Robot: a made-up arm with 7 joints.
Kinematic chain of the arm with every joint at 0, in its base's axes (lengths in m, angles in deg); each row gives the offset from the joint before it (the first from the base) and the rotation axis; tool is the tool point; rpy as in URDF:
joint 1: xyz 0 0 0 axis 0.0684 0.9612 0.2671
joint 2: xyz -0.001 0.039 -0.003 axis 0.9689 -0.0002 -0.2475
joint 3: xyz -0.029 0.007 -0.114 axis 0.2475 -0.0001 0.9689
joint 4: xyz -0.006 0 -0.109 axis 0.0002 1 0
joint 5: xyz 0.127 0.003 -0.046 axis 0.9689 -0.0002 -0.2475
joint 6: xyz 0.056 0 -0.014 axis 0.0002 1 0
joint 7: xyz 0.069 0 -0.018 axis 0.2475 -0.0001 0.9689
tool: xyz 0 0 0 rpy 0 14.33 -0.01
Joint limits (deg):
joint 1: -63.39..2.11
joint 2: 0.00..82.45
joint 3: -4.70..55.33
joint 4: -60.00..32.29
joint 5: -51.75..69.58
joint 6: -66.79..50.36
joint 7: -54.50..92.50
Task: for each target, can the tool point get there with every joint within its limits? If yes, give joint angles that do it. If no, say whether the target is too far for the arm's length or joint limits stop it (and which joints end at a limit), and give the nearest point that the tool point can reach.
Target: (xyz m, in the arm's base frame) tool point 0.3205 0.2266 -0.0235
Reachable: yes | joints -50.59 11.47 45.69 -6.52 14.06 9.59 55.90
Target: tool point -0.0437 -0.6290 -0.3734
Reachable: no: too far | nearest point 0.1041 -0.0278 -0.3822 | short by 0.619 m
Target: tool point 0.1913 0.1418 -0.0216
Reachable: yes | joints -15.37 10.75 31.09 -46.02 45.55 -7.94 -19.01
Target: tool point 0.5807 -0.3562 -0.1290
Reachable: no: too far | nearest point 0.4156 -0.1096 -0.1199 | short by 0.297 m
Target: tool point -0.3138 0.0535 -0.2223
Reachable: no: joint limits stop it (at a limit: joint 1, joint 2, joint 3, joint 4, joint 6) | nearest point -0.0427 0.2381 -0.3950 | short by 0.371 m
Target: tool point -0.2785 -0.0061 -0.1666
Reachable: no: joint limits stop it (at a limit: joint 1, joint 2, joint 3, joint 4, joint 6) | nearest point -0.0463 0.0778 0.0942 | short by 0.359 m
